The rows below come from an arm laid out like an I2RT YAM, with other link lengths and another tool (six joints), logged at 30 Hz.
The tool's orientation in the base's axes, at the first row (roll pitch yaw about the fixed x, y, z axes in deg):
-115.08, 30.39, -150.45
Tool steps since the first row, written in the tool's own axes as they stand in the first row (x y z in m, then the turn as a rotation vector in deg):
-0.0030, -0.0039, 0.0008, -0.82, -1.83, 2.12
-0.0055, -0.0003, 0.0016, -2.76, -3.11, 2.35
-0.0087, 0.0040, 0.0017, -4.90, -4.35, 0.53
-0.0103, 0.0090, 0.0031, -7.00, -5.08, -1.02
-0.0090, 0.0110, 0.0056, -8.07, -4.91, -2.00
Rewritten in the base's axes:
0.0020, -0.0016, 0.0043, 1.61, -2.19, 1.07
0.0051, 0.0011, 0.0024, 2.97, -2.28, 2.97
0.0084, 0.0049, 0.0007, 3.19, -0.86, 5.68
0.0114, 0.0076, -0.0030, 3.64, 0.65, 7.88
0.0124, 0.0066, -0.0061, 3.86, 1.88, 8.65

